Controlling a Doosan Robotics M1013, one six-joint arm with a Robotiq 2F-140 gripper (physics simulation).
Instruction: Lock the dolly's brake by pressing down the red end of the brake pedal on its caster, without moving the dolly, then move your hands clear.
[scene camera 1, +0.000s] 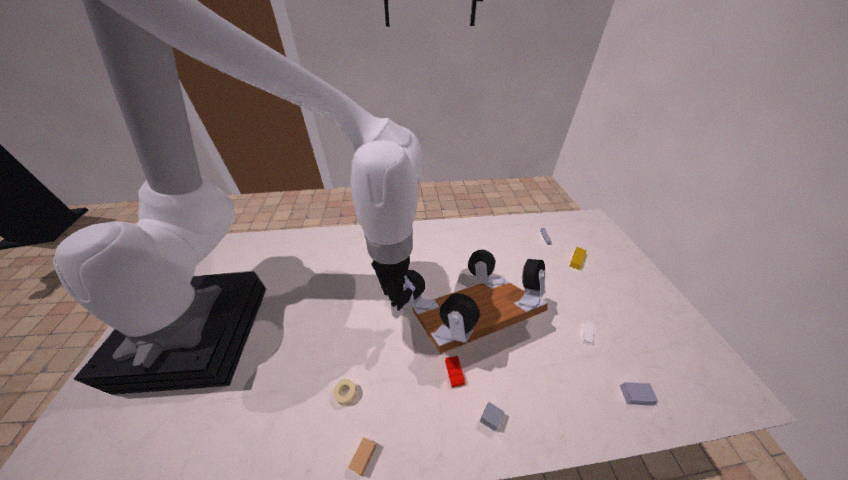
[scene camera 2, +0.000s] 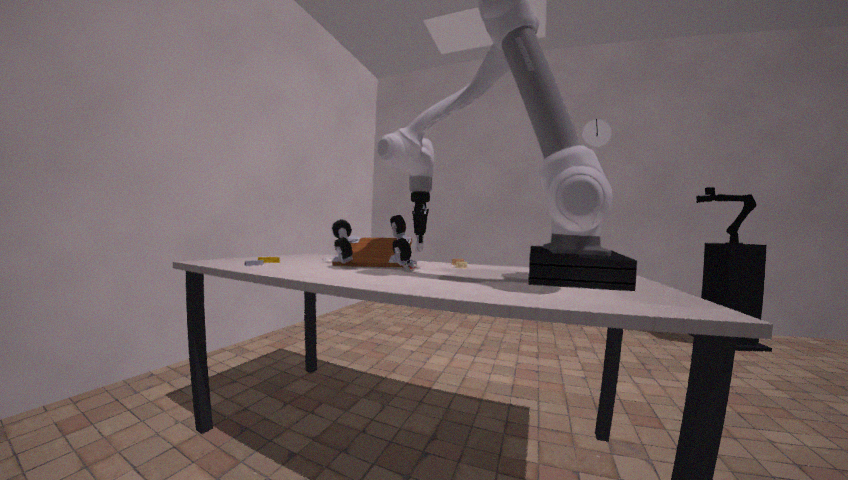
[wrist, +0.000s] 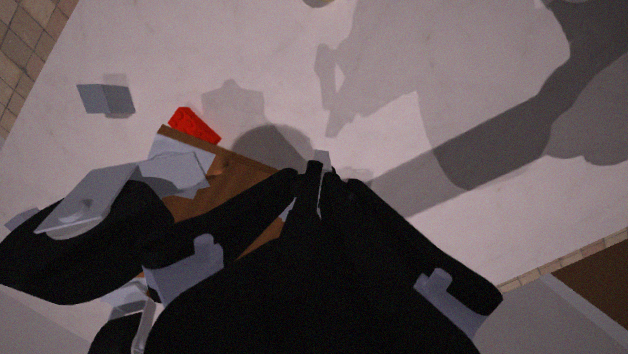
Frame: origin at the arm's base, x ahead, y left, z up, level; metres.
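Seen in the pictures: gripper, fingertip midpoint: (scene camera 1: 398, 314) (scene camera 2: 419, 251) (wrist: 319, 161); arm's base, origin of the base link: (scene camera 1: 173, 320) (scene camera 2: 574, 251).
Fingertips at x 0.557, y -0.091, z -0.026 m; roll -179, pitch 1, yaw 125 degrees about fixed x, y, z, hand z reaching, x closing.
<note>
Offsets run from my fingertips to a thing's top centre. Level surfaces: height alone.
The dolly (scene camera 1: 493, 306) (scene camera 2: 373, 251) (wrist: 235, 182) lies upside down on the table @(dz -0.071 m) (scene camera 1: 285, 428), its wooden board low and tilted and its casters pointing up. One caster wheel @(dx +0.114, dy -0.106, dz +0.130 m) (scene camera 1: 459, 315) stands at the near left corner in scene camera 1, and another wheel (scene camera 1: 414, 284) is at the far left corner. The brake pedal's red and green ends cannot be made out in any view. My gripper (scene camera 1: 397, 304) (scene camera 2: 420, 245) (wrist: 319, 161) is shut and empty, pointing down beside the far left caster at the board's left end; whether it touches the dolly is unclear.
A red brick @(dx +0.111, dy -0.153, dz -0.047 m) (scene camera 1: 455, 371) (wrist: 192, 125) lies close to the dolly's near left corner. A grey block @(dx +0.158, dy -0.266, dz -0.035 m) (scene camera 1: 492, 416) (wrist: 105, 99), a pale ring @(dx -0.152, dy -0.140, dz -0.046 m) (scene camera 1: 337, 393) and an orange block @(dx -0.122, dy -0.270, dz -0.043 m) (scene camera 1: 363, 456) lie nearer the front. A yellow brick @(dx +0.654, dy +0.103, dz -0.050 m) (scene camera 1: 577, 258) (scene camera 2: 268, 259) and a lilac block @(dx +0.516, dy -0.311, dz -0.046 m) (scene camera 1: 639, 393) are right in scene camera 1.
</note>
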